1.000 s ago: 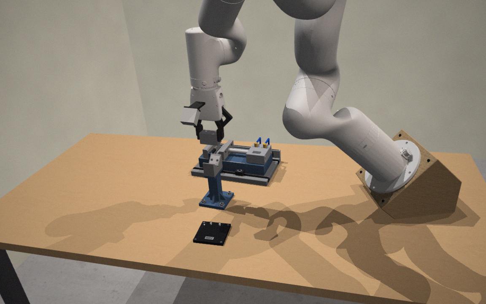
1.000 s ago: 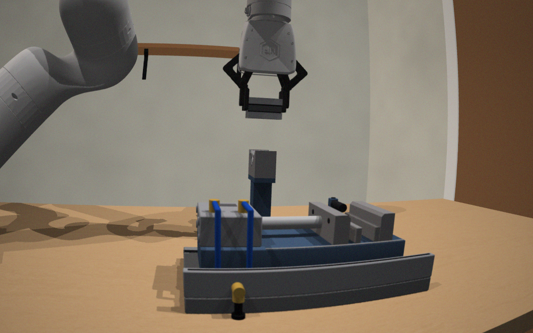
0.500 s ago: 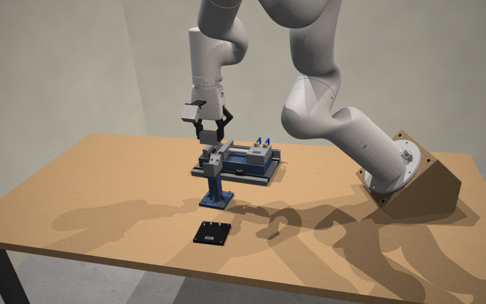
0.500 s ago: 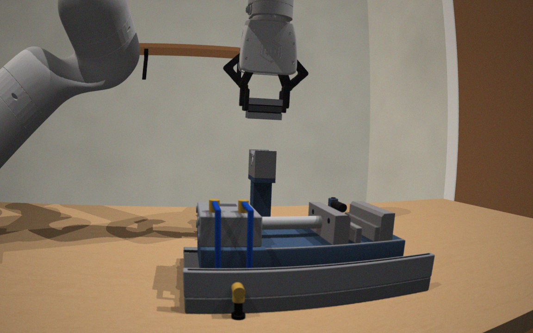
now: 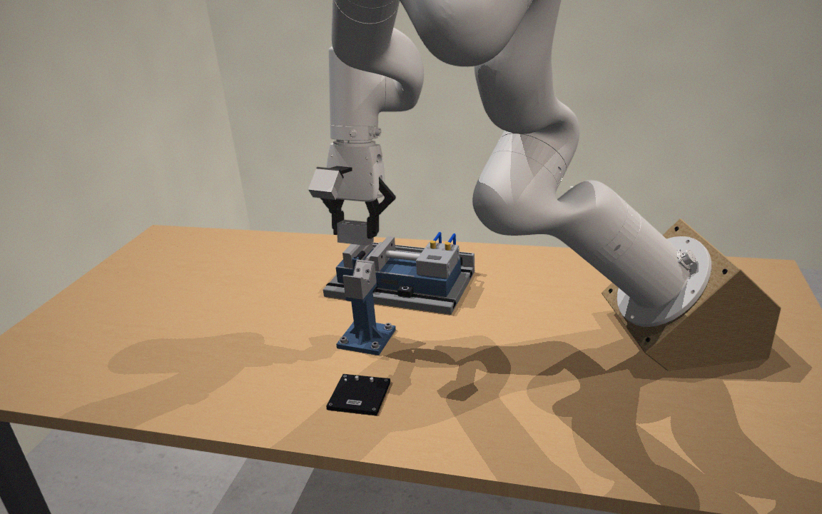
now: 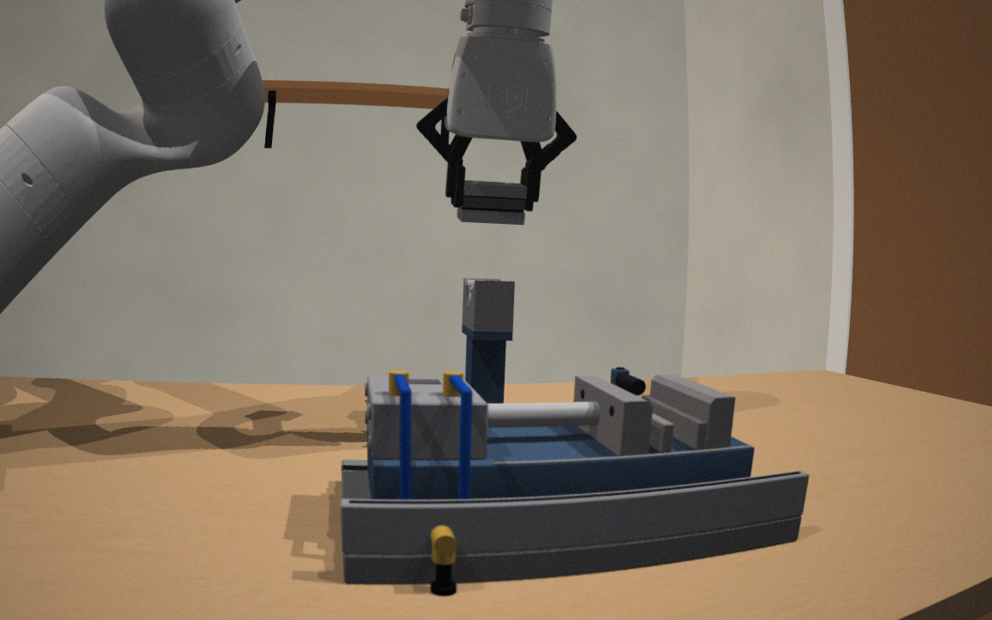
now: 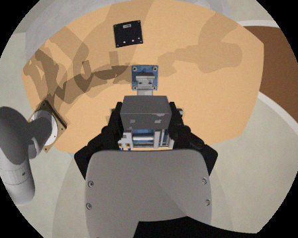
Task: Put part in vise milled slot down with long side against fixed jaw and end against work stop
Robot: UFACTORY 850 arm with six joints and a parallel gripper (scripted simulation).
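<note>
Now: the part 1 cm below my hand. Also, from my hand: moving jaw: 20 cm to the right, 17 cm below, 8 cm ahead; then cylinder rod: 21 cm to the right, 17 cm below, 3 cm ahead; then work stop: 16 cm below, 15 cm to the right, 11 cm ahead.
</note>
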